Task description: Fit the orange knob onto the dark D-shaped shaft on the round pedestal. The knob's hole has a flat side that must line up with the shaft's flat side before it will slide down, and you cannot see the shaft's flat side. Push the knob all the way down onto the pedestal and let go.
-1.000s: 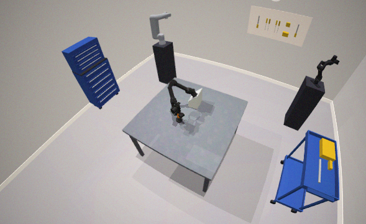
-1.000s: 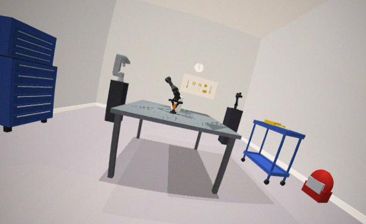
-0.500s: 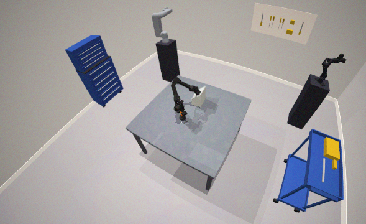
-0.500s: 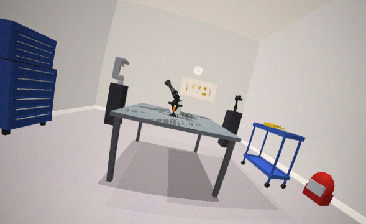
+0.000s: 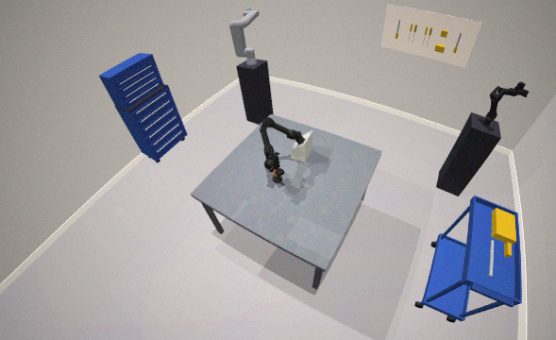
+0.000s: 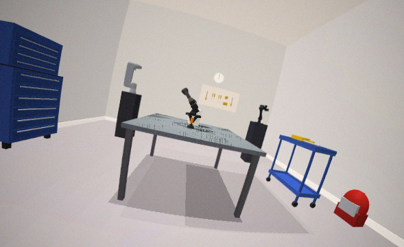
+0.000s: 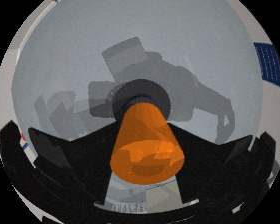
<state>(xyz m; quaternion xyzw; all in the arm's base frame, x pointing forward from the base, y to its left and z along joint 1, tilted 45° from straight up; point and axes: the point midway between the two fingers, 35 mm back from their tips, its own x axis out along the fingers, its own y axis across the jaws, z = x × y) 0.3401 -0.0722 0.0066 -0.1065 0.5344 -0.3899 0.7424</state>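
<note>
Right now my gripper tip is 20 mm below the orange knob. The rest, counted from my gripper tip: dark round pedestal: 40 mm below.
</note>
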